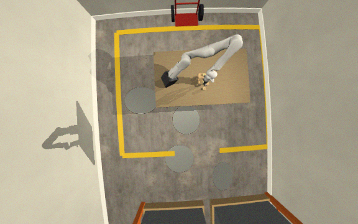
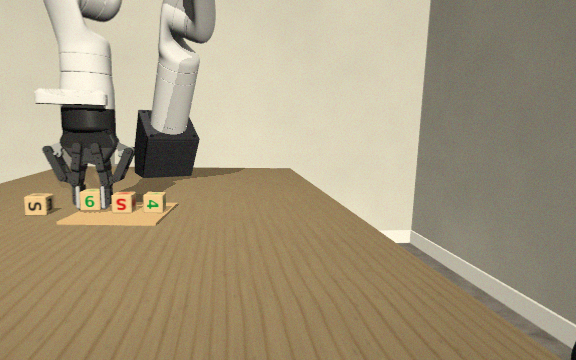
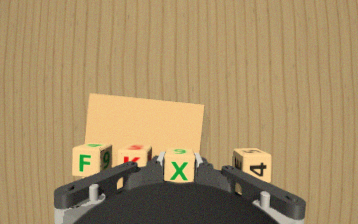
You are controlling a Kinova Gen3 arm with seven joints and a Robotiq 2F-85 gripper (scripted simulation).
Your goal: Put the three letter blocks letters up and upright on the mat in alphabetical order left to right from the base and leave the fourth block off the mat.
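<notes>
Now: the tan mat 5 cm to the left of my hand and 3 cm below it.
</notes>
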